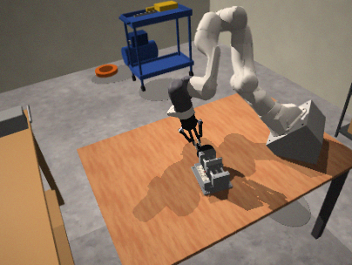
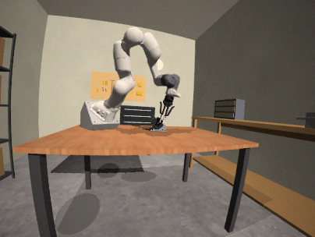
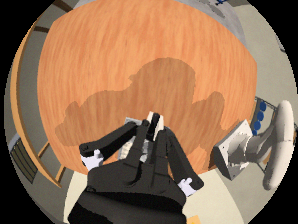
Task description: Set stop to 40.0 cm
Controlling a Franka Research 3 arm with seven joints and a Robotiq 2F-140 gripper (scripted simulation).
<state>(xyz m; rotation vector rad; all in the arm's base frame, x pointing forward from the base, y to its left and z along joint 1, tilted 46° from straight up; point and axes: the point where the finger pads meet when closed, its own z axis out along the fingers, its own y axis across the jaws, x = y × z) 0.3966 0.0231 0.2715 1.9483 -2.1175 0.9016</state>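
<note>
The handwheel lies 10 mm behind my hand, 20 mm to the left of it and 20 mm below it.
</note>
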